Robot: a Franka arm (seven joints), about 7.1 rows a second.
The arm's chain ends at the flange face. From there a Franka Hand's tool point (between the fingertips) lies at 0.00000 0.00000 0.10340 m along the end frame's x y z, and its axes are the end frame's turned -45 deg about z.
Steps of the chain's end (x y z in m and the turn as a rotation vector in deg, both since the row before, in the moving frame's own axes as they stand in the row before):
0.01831 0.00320 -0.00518 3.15 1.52 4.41
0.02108 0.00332 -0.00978 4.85 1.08 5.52
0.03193 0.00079 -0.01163 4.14 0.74 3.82
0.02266 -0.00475 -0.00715 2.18 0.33 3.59
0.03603 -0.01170 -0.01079 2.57 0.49 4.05
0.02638 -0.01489 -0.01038 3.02 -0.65 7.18
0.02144 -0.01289 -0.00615 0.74 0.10 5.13
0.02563 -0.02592 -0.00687 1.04 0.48 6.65
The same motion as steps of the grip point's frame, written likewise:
0.01671 0.01336 -0.00537 1.15 3.30 4.41
0.02034 0.01282 -0.01017 2.67 4.19 5.52
0.02838 0.01901 -0.01191 2.40 3.45 3.82
0.02266 0.01041 -0.00723 1.31 1.77 3.59
0.03774 0.01469 -0.01090 1.47 2.16 4.05
0.03249 0.00365 -0.01053 2.60 1.68 7.18
0.02538 0.00528 -0.00616 0.45 0.59 5.13
0.03843 -0.00081 -0.00689 0.40 1.07 6.65

